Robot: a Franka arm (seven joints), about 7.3 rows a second.
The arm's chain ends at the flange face. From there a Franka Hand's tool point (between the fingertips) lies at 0.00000 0.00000 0.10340 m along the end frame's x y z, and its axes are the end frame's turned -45 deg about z.
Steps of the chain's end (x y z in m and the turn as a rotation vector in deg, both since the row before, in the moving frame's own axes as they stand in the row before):
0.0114, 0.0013, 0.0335, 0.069, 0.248, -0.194
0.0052, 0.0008, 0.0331, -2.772, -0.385, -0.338
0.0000, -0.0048, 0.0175, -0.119, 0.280, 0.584
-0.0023, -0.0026, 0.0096, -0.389, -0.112, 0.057
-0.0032, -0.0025, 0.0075, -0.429, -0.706, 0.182
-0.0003, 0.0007, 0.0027, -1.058, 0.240, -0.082
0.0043, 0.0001, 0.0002, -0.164, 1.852, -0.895
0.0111, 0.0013, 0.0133, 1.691, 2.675, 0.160
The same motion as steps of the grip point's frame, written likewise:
0.0075, 0.0092, 0.0335, -0.127, 0.224, -0.194
-0.0009, 0.0073, 0.0330, -1.688, -2.232, -0.338
0.0036, -0.0029, 0.0175, -0.282, 0.114, 0.584
-0.0004, -0.0031, 0.0096, -0.196, -0.354, 0.057
-0.0019, -0.0044, 0.0075, 0.196, -0.803, 0.182
-0.0017, 0.0019, 0.0027, -0.918, -0.578, -0.082
0.0051, 0.0057, 0.0001, -1.426, 1.194, -0.895
0.0125, 0.0100, 0.0131, -0.696, 3.087, 0.160

